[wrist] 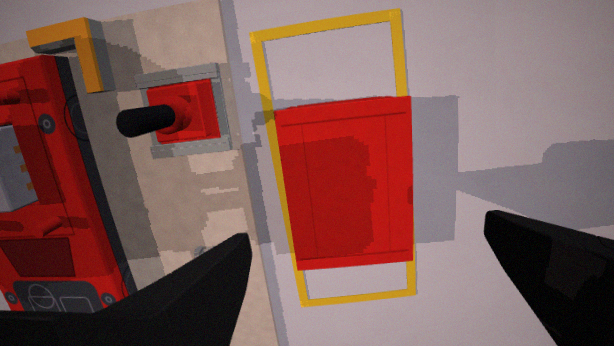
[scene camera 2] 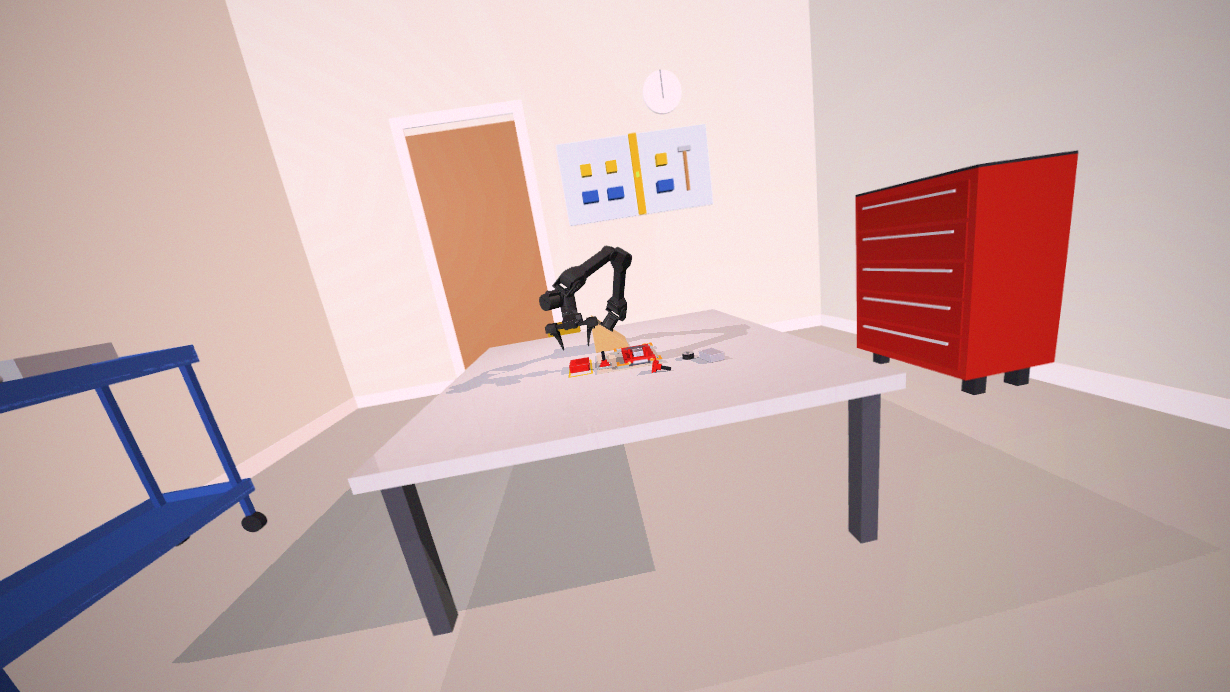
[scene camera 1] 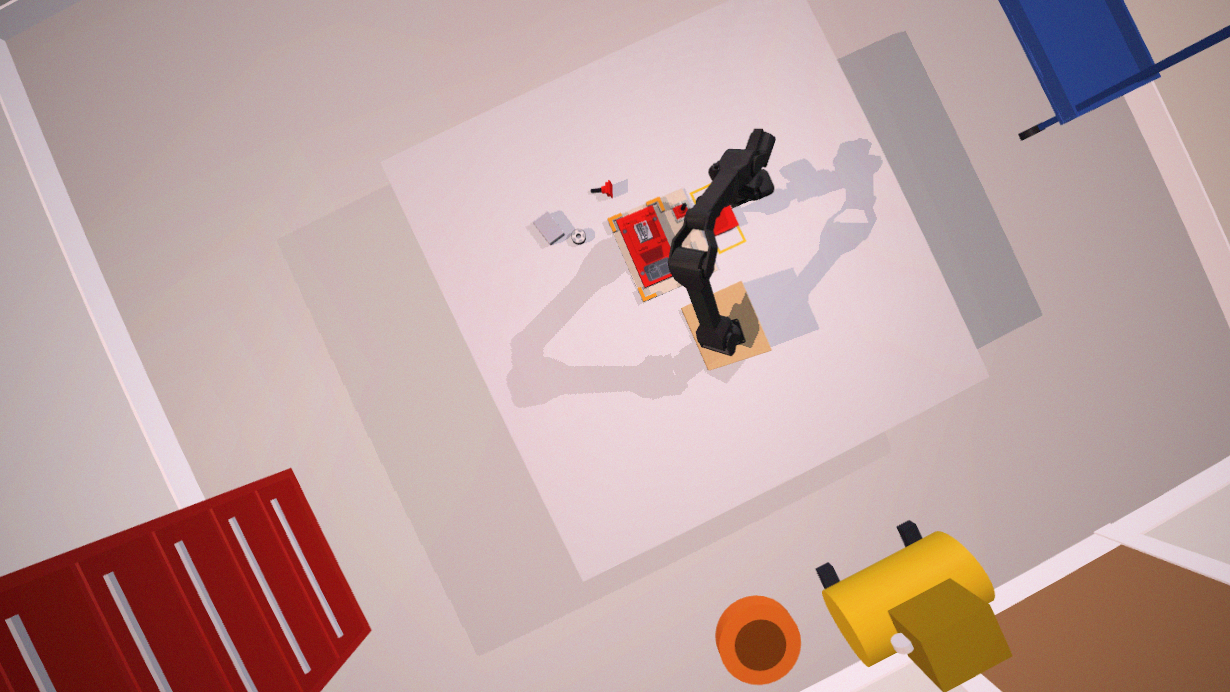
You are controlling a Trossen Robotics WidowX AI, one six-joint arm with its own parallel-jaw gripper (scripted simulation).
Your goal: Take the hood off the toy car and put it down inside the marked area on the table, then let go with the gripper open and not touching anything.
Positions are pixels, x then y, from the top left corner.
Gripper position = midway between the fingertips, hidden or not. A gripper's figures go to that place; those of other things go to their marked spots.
Labels:
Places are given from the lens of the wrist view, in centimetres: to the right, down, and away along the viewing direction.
my gripper (wrist: pixel 366 234): 2, 2, 11
red toy car (wrist: pixel 68 254): -16, 6, 18

